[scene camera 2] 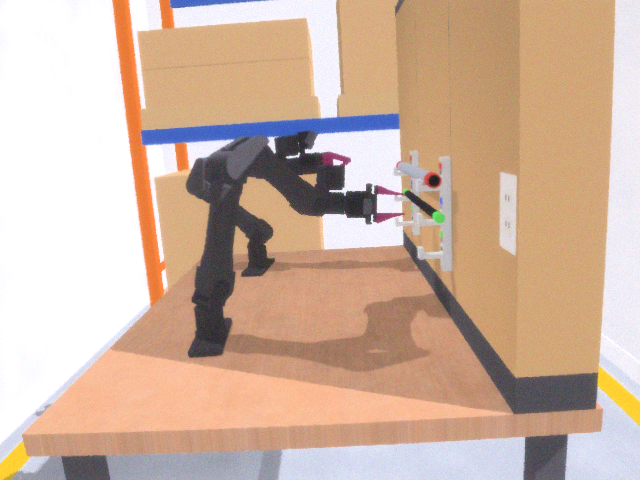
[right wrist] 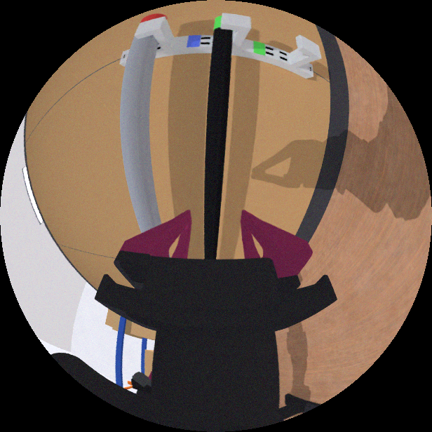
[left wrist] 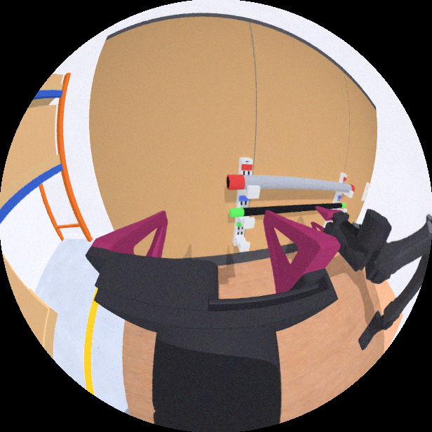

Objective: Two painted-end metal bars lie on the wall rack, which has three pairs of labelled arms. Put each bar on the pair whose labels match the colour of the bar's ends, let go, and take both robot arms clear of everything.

One and the same spot on a tan wall: (left wrist: pixel 172 106) is (scene camera 2: pixel 408 111).
